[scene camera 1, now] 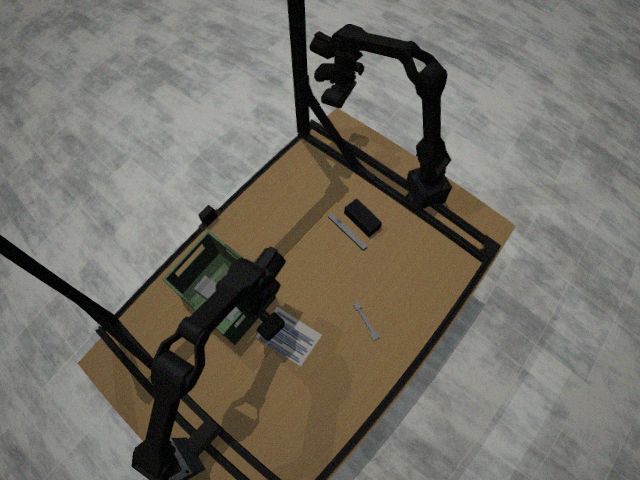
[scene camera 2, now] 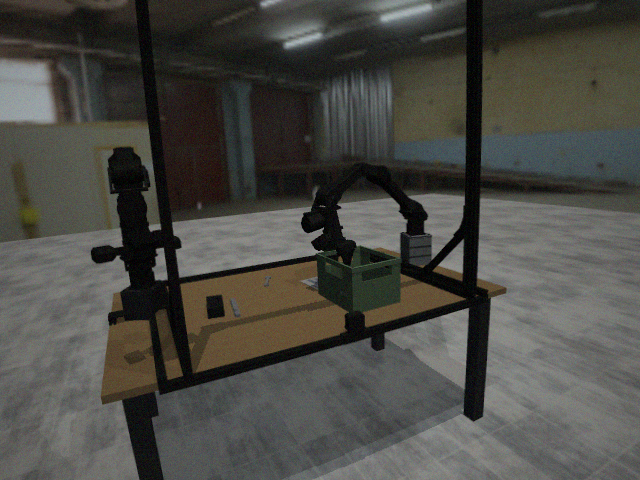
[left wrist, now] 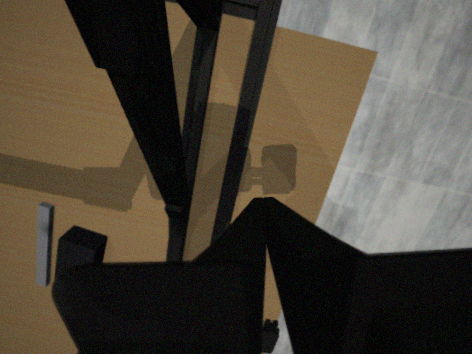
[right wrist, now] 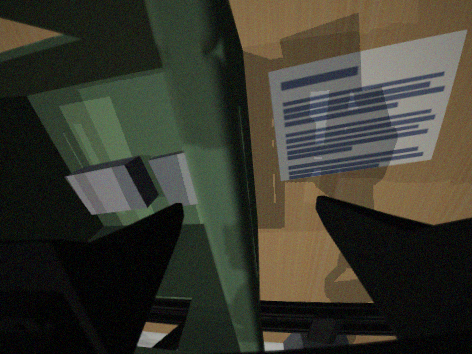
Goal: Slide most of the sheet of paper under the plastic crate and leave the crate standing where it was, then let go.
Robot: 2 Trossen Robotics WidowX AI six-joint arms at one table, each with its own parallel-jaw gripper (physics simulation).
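Observation:
The green plastic crate (scene camera 1: 221, 271) (scene camera 2: 366, 286) (right wrist: 213, 168) stands near the table's left edge in scene camera 1. Two grey blocks (right wrist: 112, 189) lie inside it. The printed sheet of paper (scene camera 1: 292, 339) (scene camera 2: 311, 282) (right wrist: 340, 116) lies flat on the table beside the crate, apart from its wall. My right gripper (scene camera 1: 257, 324) (scene camera 2: 344, 251) (right wrist: 249, 206) is open and straddles the crate's near wall, with one finger inside and one outside. My left gripper (scene camera 1: 334, 95) (scene camera 2: 125, 167) (left wrist: 263, 207) is shut and empty, raised high over the table's far corner.
A black block (scene camera 1: 363, 216) (scene camera 2: 214, 306), a grey bar (scene camera 1: 348, 231) (scene camera 2: 234, 307) and a small grey dumbbell-shaped piece (scene camera 1: 367, 321) (scene camera 2: 267, 281) lie on the wooden table (scene camera 1: 413, 267). A black frame with upright posts (scene camera 1: 298, 67) (scene camera 2: 472, 143) rims the table.

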